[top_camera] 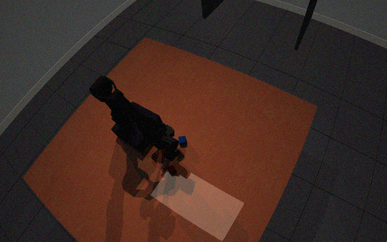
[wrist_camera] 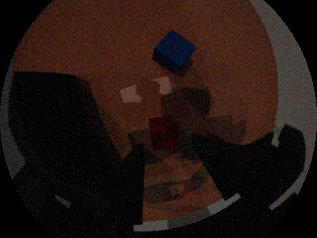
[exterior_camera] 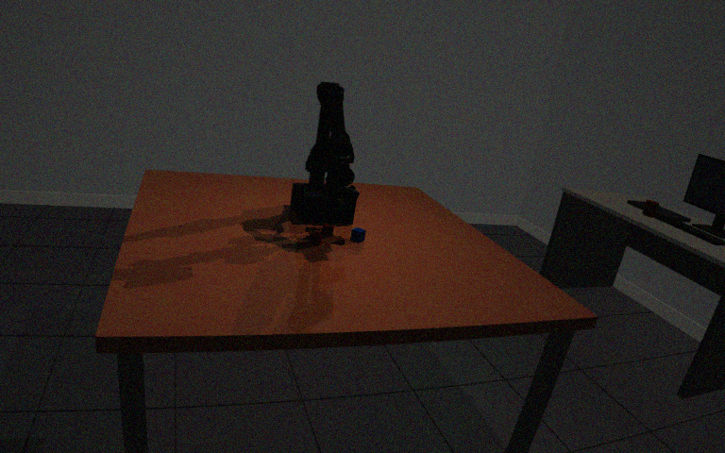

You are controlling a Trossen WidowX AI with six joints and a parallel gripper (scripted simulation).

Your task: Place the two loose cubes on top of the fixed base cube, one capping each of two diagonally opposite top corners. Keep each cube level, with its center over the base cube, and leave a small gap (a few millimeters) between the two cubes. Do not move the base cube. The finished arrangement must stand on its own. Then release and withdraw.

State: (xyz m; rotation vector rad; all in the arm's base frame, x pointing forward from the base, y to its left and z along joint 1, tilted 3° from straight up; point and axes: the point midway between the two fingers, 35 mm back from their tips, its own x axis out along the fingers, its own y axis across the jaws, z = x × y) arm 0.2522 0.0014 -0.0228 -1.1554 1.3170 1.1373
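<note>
Now: the blue base cube 30 mm ahead of my gripper tip, 100 mm to the left of it and 30 mm below it.
</note>
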